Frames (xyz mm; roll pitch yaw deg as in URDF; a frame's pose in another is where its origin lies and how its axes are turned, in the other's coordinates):
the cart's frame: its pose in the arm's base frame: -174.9 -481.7 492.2 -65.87 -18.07 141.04
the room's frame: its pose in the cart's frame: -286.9 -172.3 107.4 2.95 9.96 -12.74
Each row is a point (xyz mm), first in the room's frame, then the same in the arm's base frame.
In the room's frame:
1: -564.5 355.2 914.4
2: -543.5 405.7 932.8
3: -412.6 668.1 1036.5
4: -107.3 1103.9 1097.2
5: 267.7 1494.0 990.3
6: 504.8 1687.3 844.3
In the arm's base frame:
1: -364.2 -1759.0 554.6
2: -418.4 -1757.7 534.7
3: -715.6 -1740.5 444.7
4: -1194.9 -1571.9 275.5
5: -1590.0 -1237.6 84.8
6: -1762.3 -971.6 -35.4

